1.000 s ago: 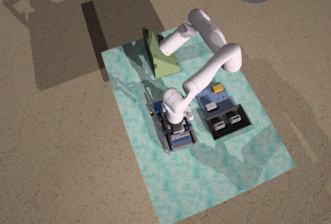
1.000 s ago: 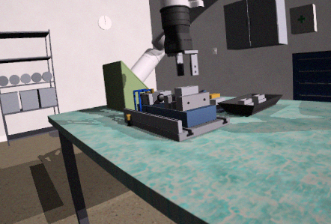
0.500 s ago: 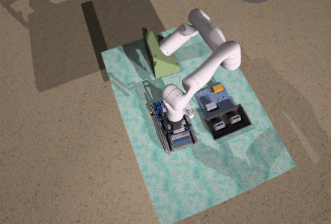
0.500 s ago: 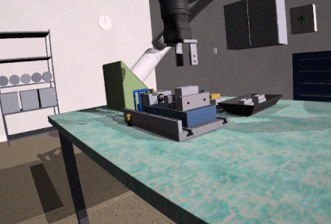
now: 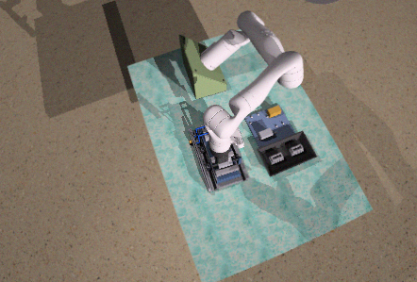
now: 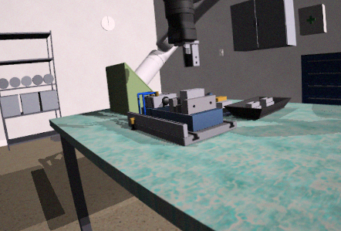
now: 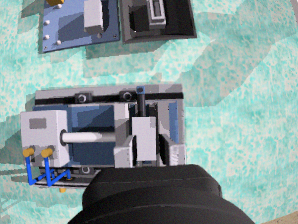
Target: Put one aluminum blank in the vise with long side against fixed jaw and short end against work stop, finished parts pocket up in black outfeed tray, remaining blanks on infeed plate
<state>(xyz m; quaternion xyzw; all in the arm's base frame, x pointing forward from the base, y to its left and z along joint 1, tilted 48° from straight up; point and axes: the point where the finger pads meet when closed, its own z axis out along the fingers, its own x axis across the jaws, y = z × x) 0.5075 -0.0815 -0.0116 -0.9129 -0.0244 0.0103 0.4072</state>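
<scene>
The gray blank is 100 mm below my hand. The rest, counted from my hand: fixed jaw 120 mm below, 20 mm ahead; then blue infeed plate 270 mm to the left, 190 mm below, 150 mm behind; then vise 160 mm below, 80 mm behind.
</scene>
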